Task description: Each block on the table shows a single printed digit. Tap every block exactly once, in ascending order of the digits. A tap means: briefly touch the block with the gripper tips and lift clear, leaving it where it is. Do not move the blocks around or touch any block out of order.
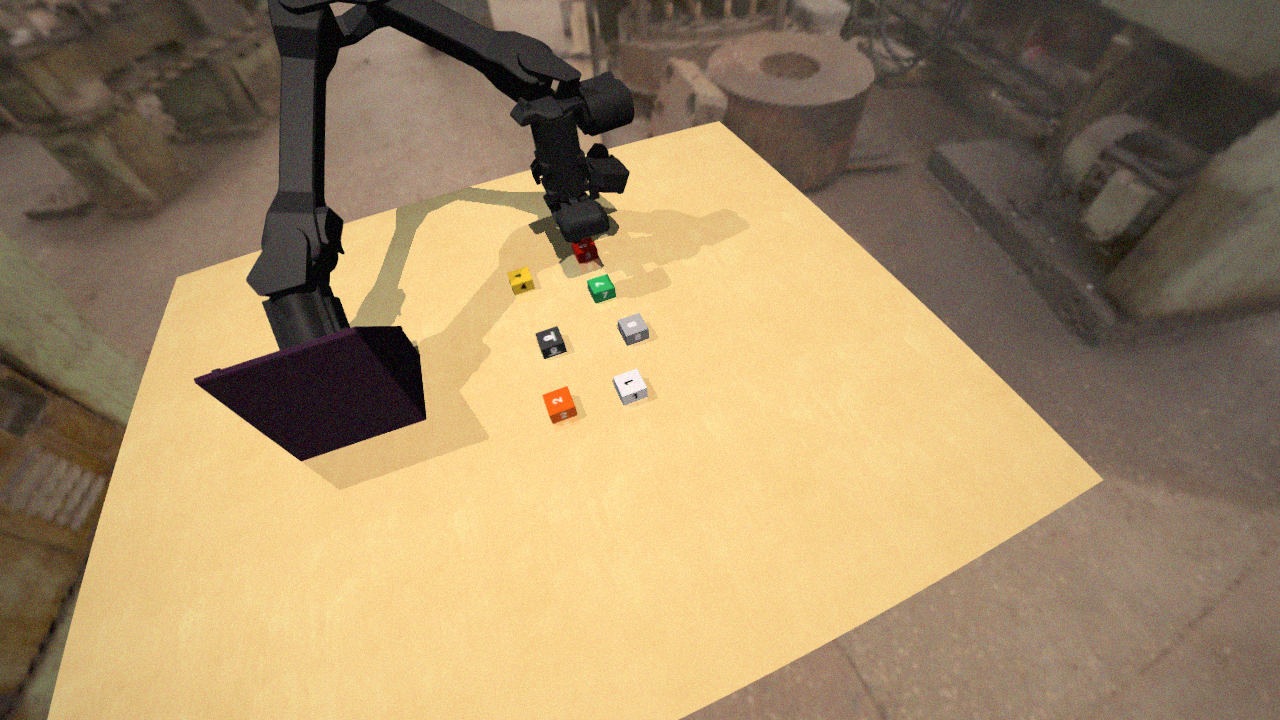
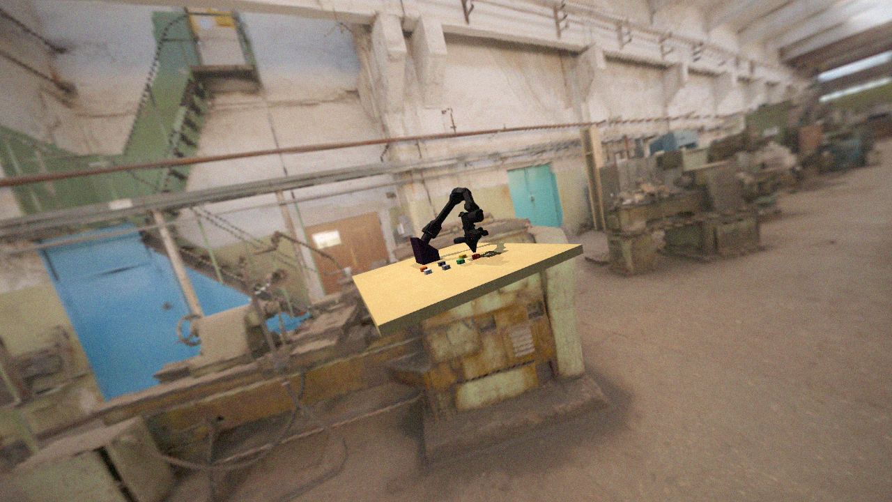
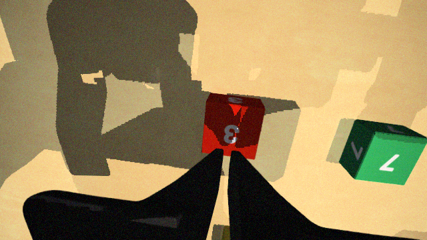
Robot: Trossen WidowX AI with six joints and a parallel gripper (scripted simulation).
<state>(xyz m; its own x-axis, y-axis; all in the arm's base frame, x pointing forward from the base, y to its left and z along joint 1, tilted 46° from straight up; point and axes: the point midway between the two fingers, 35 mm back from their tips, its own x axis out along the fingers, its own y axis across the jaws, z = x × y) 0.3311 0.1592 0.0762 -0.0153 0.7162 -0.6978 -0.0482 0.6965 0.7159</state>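
My gripper tip is 10 mm short of the red 3 block and 20 mm above it. Also, from my gripper tip: black 9 block 80 mm behind, 170 mm to the right, 20 mm below; then green 7 block 10 mm ahead, 90 mm to the right, 20 mm below; then yellow 4 block 100 mm behind, 30 mm to the right, 20 mm below.
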